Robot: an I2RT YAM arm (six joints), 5 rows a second.
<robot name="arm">
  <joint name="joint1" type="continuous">
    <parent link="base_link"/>
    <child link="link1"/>
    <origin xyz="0 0 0.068" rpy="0 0 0"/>
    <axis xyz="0 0 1"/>
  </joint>
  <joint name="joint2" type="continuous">
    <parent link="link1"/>
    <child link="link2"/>
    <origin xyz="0.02 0.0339 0.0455" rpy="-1.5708 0 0"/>
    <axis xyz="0 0 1"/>
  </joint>
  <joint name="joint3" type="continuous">
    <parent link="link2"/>
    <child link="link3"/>
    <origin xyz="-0.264 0 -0.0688" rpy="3.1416 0 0"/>
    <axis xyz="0 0 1"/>
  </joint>
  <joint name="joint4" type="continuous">
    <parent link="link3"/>
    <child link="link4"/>
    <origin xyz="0.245 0.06 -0.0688" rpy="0 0 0"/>
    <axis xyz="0 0 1"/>
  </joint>
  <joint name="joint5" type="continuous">
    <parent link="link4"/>
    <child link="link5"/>
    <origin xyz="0.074 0.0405 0.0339" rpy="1.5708 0 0"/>
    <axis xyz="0 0 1"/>
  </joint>
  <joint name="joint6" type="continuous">
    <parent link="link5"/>
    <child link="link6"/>
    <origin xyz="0.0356 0 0.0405" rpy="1.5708 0 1.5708"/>
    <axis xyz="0 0 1"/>
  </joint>
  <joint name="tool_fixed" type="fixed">
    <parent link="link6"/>
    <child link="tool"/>
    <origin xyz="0 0 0" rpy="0 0 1.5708"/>
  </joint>
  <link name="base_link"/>
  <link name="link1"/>
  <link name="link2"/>
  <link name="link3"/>
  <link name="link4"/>
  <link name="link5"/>
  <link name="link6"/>
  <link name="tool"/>
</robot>
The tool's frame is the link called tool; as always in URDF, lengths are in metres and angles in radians. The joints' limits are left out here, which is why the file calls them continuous.
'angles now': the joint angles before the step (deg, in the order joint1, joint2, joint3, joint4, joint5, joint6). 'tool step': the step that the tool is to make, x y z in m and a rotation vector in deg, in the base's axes. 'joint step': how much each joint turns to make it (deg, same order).
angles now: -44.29 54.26 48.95 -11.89 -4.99 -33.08
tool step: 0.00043 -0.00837 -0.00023 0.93 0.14 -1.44
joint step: -1.47 1.62 0.88 0.03 -0.20 0.52
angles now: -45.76 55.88 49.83 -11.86 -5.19 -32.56
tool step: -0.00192 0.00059 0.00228 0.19 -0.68 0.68
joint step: -0.45 -0.41 0.20 -0.25 -1.26 0.25
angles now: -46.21 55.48 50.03 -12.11 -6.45 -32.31
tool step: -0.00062 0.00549 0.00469 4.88 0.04 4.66
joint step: -0.01 -0.02 2.39 -5.70 -5.51 1.65
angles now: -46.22 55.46 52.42 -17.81 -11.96 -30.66
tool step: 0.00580 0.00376 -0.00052 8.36 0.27 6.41
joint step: 0.58 1.92 2.71 -6.20 -7.59 2.93
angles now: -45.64 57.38 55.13 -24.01 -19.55 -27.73
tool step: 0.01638 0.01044 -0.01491 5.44 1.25 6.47
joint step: 4.32 1.92 -1.16 -0.91 -3.35 1.82
